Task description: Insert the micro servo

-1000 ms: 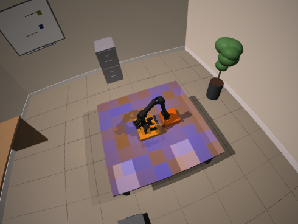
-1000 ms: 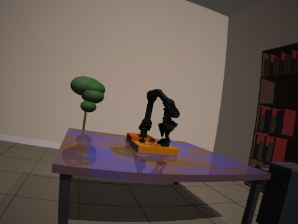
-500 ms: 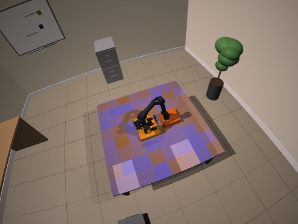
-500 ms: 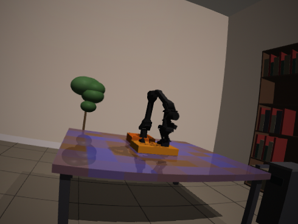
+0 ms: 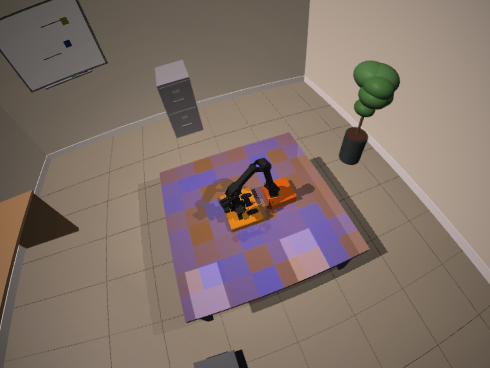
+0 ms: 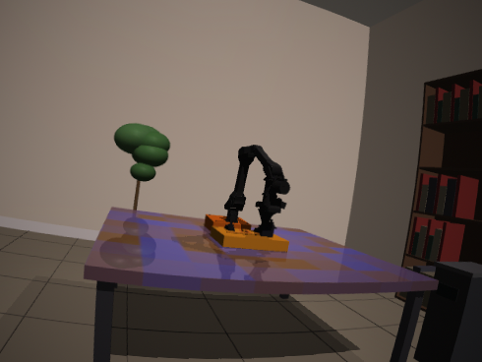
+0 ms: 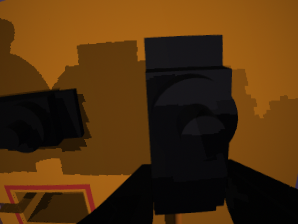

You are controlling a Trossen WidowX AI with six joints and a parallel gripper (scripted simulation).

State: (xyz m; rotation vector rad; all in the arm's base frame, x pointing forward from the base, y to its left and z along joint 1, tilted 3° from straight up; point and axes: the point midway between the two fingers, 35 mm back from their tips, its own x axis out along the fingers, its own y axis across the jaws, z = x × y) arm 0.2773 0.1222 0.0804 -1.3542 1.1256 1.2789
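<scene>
Right now the orange deck is 7 cm below my gripper tip, 5 cm to the right of it and 2 cm ahead of it.
</scene>
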